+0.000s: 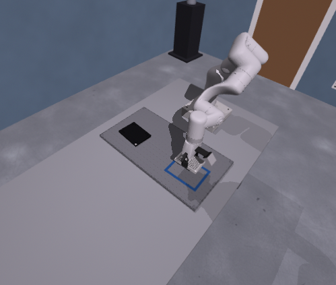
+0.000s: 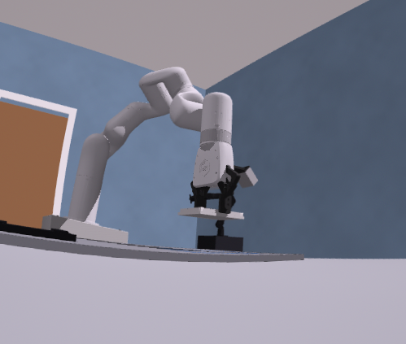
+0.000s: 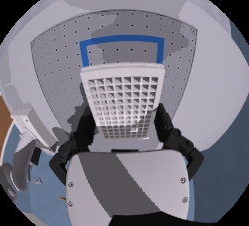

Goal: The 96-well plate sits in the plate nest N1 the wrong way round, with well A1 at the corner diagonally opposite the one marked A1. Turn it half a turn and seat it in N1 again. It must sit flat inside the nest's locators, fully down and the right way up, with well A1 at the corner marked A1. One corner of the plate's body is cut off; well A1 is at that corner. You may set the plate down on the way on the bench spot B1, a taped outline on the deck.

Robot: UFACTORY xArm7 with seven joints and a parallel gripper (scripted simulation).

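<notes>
Right now the black plate nest N1 is 30 mm ahead of my hand, 390 mm to the right of it and 90 mm below it. Also, from my hand: white 96-well plate (10 mm below).
</notes>
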